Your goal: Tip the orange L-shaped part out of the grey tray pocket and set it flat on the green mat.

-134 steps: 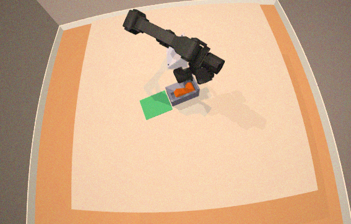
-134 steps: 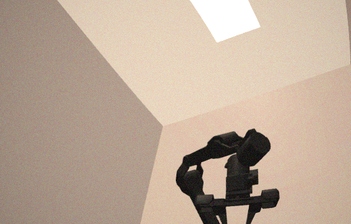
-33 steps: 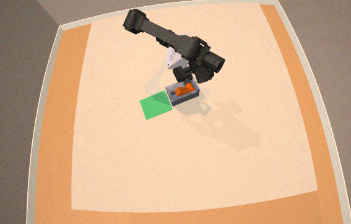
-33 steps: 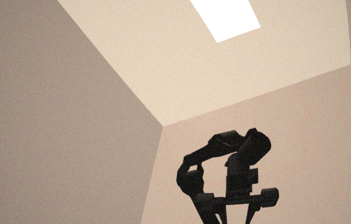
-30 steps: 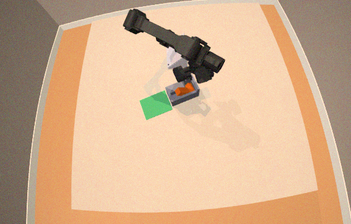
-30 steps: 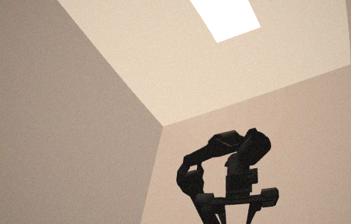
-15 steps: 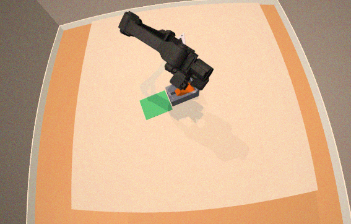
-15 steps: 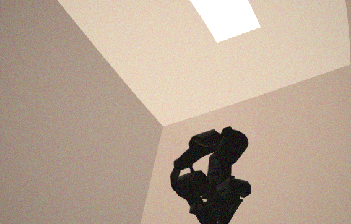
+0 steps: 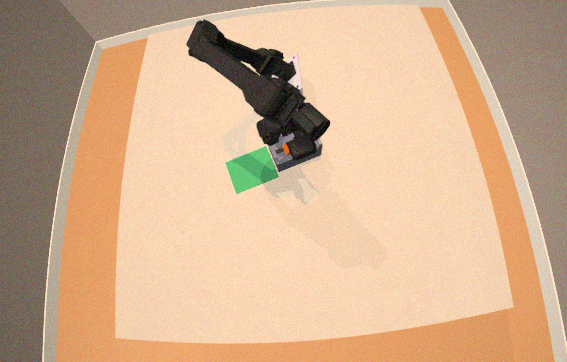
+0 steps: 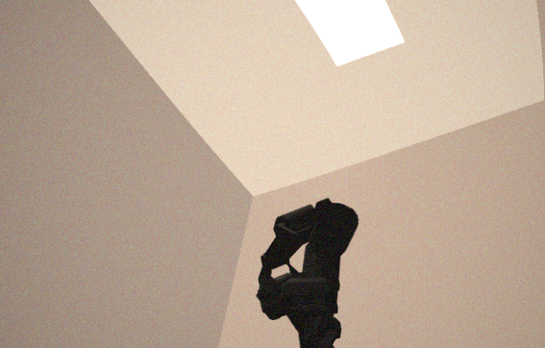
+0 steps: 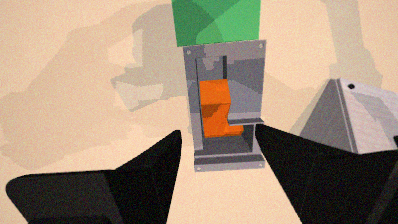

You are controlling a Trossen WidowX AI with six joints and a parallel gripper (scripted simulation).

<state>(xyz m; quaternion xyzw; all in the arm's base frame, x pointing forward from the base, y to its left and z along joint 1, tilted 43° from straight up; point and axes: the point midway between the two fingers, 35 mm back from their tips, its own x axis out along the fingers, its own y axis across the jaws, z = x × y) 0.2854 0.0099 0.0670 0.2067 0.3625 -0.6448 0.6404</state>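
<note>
The orange L-shaped part lies 2 cm behind my gripper tip, 3 cm to the left of it and 10 cm below it. The rest, counted from my gripper tip: green mat: 1 cm ahead, 15 cm to the right, 15 cm below.
</note>
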